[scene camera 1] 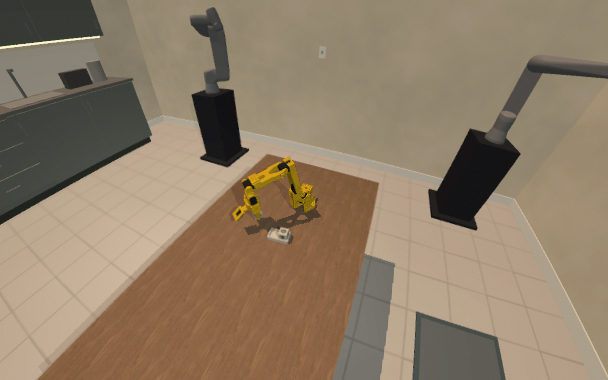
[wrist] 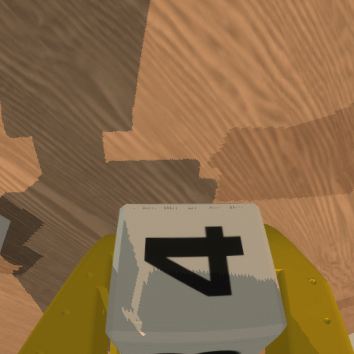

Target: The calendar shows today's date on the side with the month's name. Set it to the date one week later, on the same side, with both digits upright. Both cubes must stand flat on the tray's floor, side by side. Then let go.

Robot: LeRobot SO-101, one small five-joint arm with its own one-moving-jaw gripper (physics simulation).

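Observation:
My gripper is shut on a white cube, with a yellow jaw pressed on each side. The cube's face towards the wrist camera bears a black 4 lying on its side, its top towards the left of the picture. Part of another black digit shows at the bottom edge. In the scene view the gripper is left of the white calendar tray, apart from it and low over the table; its exact height is hard to tell. A second white cube sits at the tray's right part, its digit too small to read.
The brown wooden table top bears the arm's shadows. The yellow arm's base stands behind the tray. A small grey piece shows at the wrist view's left edge. Two grey arms on black pedestals stand off the table.

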